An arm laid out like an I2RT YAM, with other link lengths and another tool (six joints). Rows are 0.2 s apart.
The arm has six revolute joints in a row. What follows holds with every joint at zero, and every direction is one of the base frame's.
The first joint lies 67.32 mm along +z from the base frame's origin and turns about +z.
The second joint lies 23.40 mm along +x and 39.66 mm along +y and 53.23 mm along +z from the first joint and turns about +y.
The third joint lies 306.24 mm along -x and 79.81 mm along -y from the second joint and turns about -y.
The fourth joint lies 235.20 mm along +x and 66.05 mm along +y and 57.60 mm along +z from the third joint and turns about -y.
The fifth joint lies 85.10 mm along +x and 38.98 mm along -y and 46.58 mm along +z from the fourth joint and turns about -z.
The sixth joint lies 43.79 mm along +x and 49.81 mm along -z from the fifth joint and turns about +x.
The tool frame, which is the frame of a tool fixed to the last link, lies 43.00 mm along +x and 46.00 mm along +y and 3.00 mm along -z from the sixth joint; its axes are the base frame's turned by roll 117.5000, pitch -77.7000 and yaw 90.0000 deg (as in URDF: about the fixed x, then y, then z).
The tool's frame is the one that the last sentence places.
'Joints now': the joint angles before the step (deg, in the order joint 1, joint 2, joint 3, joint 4, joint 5, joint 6). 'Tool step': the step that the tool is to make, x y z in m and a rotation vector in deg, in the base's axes. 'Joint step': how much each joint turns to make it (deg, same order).
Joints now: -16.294, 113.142, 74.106, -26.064, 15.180, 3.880
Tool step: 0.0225, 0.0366, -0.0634, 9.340, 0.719, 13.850
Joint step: 2.731, 10.570, -0.003, 8.497, -12.590, -6.668
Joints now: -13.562, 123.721, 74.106, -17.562, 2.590, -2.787
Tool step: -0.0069, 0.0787, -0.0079, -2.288, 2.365, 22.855
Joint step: 9.766, 0.680, 0.017, -1.021, -2.494, -13.118
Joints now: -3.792, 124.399, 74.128, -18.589, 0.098, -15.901
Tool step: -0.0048, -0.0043, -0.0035, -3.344, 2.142, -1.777
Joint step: 0.171, -0.057, 0.004, -2.006, 3.934, 0.630
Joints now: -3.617, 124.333, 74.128, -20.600, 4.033, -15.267
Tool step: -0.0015, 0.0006, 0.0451, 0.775, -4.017, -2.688
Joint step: -0.026, -6.536, 0.042, -2.819, -0.002, 2.860
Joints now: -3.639, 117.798, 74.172, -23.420, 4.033, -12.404
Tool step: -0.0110, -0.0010, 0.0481, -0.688, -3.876, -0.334
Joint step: -0.129, -7.428, -0.001, -3.516, 0.482, 0.002
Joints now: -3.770, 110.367, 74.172, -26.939, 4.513, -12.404
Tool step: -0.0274, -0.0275, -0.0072, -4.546, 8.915, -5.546
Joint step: -2.888, -0.646, 0.004, -9.174, 5.945, 0.413
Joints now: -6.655, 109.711, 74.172, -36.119, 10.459, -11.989
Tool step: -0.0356, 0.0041, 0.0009, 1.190, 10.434, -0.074
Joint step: 0.000, -0.964, 0.006, -11.484, 0.043, 0.067
